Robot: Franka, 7 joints.
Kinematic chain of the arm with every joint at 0, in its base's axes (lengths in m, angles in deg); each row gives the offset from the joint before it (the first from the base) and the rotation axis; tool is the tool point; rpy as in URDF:
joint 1: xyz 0 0 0.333 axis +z
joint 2: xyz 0 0 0 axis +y
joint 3: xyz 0 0 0.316 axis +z
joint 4: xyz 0.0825 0 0 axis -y
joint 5: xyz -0.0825 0 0.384 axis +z
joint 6: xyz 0 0 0 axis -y
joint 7: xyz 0.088 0 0 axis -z
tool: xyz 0 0 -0.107 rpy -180 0 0
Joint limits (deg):
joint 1: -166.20..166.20
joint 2: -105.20..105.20
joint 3: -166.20..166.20
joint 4: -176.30..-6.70
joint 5: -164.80..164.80
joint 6: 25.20..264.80
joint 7: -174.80..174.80
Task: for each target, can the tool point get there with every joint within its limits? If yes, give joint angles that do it. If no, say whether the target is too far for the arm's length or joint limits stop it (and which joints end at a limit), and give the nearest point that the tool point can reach.
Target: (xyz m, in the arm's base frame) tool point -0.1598 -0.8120 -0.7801
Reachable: no: too far | nearest point -0.1057 -0.5370 -0.2905 | short by 0.564 m
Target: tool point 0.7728 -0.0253 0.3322
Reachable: yes | joints -39.88 60.34 55.38 -74.36 72.16 131.03 103.52
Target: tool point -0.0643 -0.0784 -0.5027
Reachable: no: joint limits stop it (at a limit: joint 2) | nearest point -0.0918 -0.1119 -0.3424 | short by 0.166 m
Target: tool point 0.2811 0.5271 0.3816
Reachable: yes | joints 113.63 26.84 -62.52 -125.59 -27.81 202.93 11.34
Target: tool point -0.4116 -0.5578 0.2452
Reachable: yes | joints 111.67 -86.21 106.59 -94.44 89.19 166.62 -94.31
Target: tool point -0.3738 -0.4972 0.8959
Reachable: yes | joints -93.59 58.92 -121.19 -45.91 -53.33 137.57 29.54
